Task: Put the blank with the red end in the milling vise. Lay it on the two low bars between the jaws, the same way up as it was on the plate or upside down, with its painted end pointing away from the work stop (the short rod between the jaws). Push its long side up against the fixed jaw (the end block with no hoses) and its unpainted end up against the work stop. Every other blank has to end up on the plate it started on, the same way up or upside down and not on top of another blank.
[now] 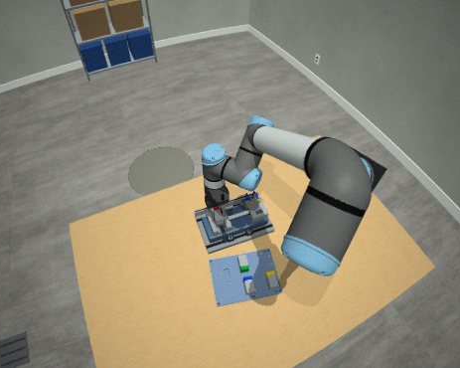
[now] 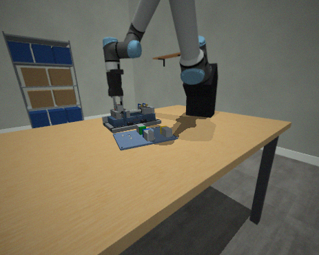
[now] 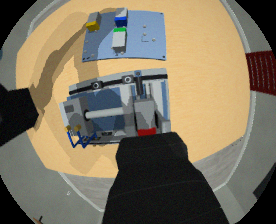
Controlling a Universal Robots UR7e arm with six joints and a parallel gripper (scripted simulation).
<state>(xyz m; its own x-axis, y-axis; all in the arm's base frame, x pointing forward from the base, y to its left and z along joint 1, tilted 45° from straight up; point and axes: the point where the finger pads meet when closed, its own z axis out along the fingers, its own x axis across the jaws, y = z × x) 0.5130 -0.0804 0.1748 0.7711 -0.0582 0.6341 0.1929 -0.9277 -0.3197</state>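
Now: the red-ended blank 20 mm below my hand. The rest, counted from my hand: green-ended blank: 80 mm behind, 180 mm to the left, 100 mm below; then milling vise: 70 mm behind, 10 mm to the right, 90 mm below; then plate: 80 mm behind, 220 mm to the left, 120 mm below.
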